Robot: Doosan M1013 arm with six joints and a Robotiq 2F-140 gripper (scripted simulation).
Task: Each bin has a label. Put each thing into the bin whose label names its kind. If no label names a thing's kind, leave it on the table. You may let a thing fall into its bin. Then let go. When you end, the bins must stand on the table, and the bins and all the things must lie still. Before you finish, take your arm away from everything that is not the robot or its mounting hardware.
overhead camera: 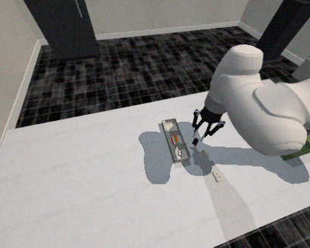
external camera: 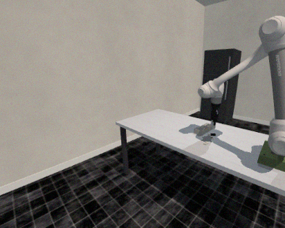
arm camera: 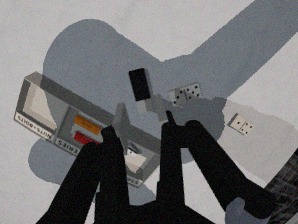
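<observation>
Now: hand 100 mm above the small black piece. Round my hand: grey piece 100 mm ahead, 90 mm below, 30 mm to the left; then orange battery 90 mm below, 90 mm ahead, 50 mm to the right; then grey bin tray 100 mm ahead, 80 mm below, 50 mm to the right.
</observation>
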